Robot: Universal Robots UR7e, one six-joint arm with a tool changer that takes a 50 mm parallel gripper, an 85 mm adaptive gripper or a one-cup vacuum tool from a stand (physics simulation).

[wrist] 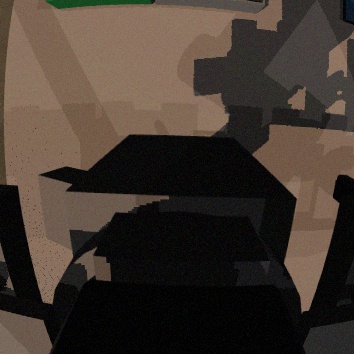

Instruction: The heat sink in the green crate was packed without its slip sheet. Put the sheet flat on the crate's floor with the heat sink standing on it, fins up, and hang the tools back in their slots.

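Frame: origin at the arm's base, x left, y back, z up, level; metres.
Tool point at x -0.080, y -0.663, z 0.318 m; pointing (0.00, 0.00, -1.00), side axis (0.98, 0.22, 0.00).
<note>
Offsets run from my tool point to a thing's top centre. "spot": to the spot under its first point. Level surfaces: height alone.
The front wall of the green crate @(spot: dx -0.153, dy +0.163, dz -0.353 m) (100, 3) shows at the top edge of the wrist view; its inside, the heat sink and the slip sheet do not show. Black and dark grey tool and stand parts fill the lower middle, in deep shadow. A wide dark block @(spot: dx -0.009, dy +0.040, dz -0.069 m) (180, 165) stands in front of a rounded dark housing, with dark upright parts at the left and right edges. I cannot make out any fingertips of my gripper, nor whether it is open or shut, nor which tool is coupled.
A grey container @(spot: dx -0.009, dy +0.190, dz -0.347 m) (210, 4) stands right beside the green crate. A corner of a dark blue object @(spot: dx +0.191, dy +0.263, dz -0.350 m) (349, 12) shows at the top right. Large stepped shadows fall across the tan table top @(dz -0.360 m) (135, 60), which has an edge at the far left.
</note>
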